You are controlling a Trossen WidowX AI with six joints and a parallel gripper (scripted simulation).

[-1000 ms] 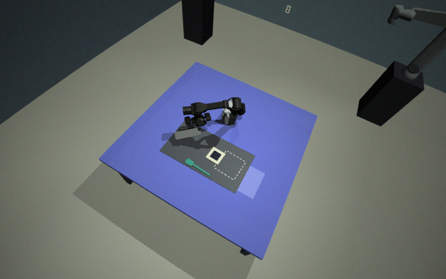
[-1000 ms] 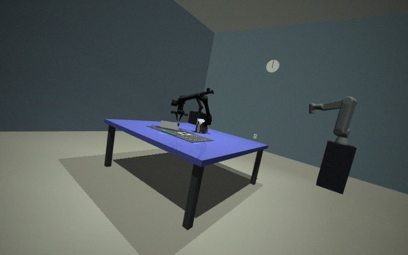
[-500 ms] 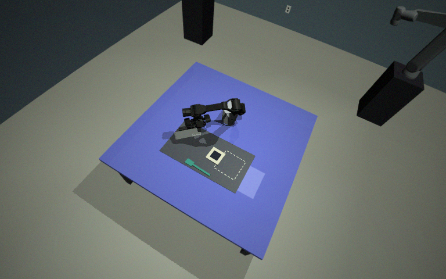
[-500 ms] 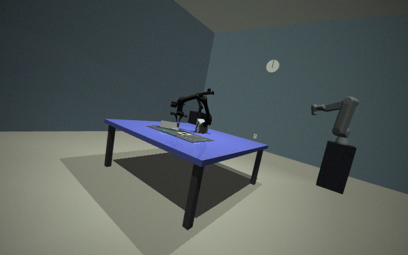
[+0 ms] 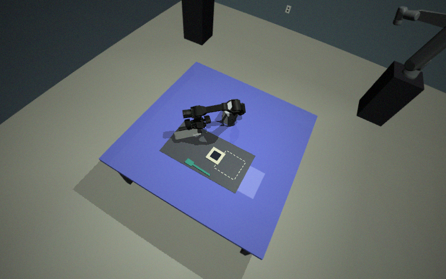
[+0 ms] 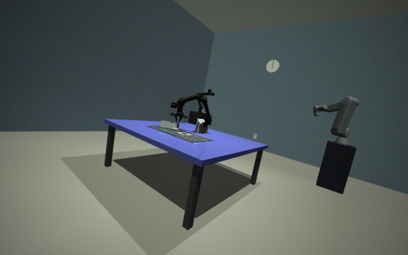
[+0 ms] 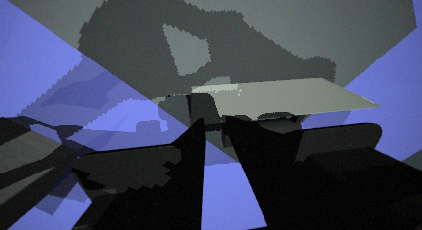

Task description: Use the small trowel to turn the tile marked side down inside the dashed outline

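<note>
Right now my gripper tip is 120 mm short of the dark mat, 160 mm to the right of it and 90 mm above it. Also, from my gripper tip: green trowel 260 mm ahead, 130 mm to the left, 70 mm below; cream tile 110 mm ahead, 220 mm to the left, 70 mm below.
</note>
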